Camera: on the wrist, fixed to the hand. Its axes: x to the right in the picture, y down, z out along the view.
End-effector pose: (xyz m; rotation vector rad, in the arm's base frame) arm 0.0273 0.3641 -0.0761 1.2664 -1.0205 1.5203
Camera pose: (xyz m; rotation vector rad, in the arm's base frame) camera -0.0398 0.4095 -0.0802 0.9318 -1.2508 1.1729
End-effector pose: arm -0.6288 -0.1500 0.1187 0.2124 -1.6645 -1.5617
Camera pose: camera -0.5727 -0.1896 0.1619 0.0037 -1.2434 -1.9154
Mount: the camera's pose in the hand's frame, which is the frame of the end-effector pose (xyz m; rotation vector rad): 0.0074 0.0524 -0.0615 -0.4679 0.0156 -0.0307
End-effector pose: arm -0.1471 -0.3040 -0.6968 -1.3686 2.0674 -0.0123
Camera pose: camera -0.2237 -0.3067 -0.6702 -1.6732 2.1444 0.4759
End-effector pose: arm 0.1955 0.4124 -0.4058 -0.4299 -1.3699 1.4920
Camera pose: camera 0.2193 0.4596 -0.4674 -0.7064 -1.7061 1.1320
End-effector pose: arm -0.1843 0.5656 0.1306 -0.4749 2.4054 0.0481
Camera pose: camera -0.2458 0.6024 0.1687 -0.7235 2.3962 0.6045
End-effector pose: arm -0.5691 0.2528 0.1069 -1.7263 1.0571 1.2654
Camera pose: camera -0.5937 0.1756 0.1100 -2.0872 0.7765 1.5708
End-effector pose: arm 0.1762 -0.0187 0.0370 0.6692 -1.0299 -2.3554
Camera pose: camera 0.2196 -0.0872 0.0386 0.5216 -0.4315 -2.4831
